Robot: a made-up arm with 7 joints.
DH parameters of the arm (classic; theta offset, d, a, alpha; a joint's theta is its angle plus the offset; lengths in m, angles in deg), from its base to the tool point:
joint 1: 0 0.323 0 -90
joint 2: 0 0 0 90
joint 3: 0 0.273 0.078 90
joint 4: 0 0 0.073 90
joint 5: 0 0.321 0 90
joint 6: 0 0 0.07 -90
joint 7: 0 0.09 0 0
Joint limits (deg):
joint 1: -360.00..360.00
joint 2: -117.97..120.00
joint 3: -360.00..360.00
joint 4: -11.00..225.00
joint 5: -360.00..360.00
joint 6: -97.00..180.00
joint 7: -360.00..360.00
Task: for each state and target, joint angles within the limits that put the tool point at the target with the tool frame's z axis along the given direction. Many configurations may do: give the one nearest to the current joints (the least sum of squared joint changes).
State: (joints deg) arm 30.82 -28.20 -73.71 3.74 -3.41 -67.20 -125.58
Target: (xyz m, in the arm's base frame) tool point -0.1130 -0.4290 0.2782 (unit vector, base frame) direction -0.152 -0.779 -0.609
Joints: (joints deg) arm 20.76 -35.37 -115.24 39.60 32.38 -39.36 -125.58
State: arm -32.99 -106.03 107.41 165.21 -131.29 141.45 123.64
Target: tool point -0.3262 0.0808 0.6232 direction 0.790 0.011 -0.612
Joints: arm -27.58 -63.02 123.41 206.81 -128.75 178.91 123.64
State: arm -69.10 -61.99 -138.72 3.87 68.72 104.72 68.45
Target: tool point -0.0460 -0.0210 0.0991 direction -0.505 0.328 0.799
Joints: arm -88.01 -94.10 -184.91 30.78 35.41 133.40 68.45
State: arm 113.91 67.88 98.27 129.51 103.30 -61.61 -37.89
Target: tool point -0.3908 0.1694 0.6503 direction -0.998 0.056 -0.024
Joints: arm 95.10 64.52 133.82 80.51 73.10 -51.18 -37.89
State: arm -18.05 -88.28 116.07 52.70 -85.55 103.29 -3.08
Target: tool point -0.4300 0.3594 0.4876 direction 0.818 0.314 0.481
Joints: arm 9.42 -54.43 113.70 104.06 -68.00 107.03 -3.08
